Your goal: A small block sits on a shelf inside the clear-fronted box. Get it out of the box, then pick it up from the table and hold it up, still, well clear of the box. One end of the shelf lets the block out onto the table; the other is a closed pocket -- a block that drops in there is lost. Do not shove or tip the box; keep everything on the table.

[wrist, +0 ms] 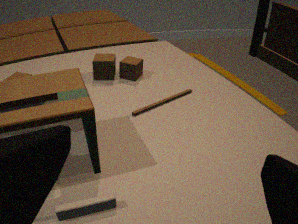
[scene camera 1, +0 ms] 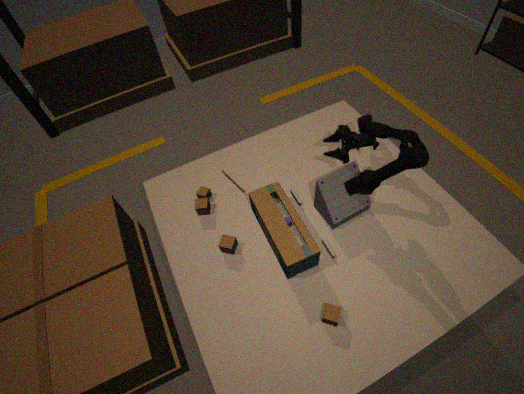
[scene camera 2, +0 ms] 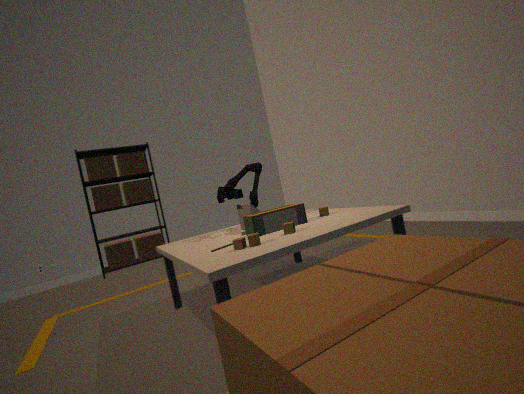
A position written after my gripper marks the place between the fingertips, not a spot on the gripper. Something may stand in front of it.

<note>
In view: my gripper (scene camera 1: 323,147) and a long box (scene camera 1: 295,249).
The long box also shows in scene camera 2 (scene camera 2: 272,220). My gripper also shows in the wrist view (wrist: 170,153).
</note>
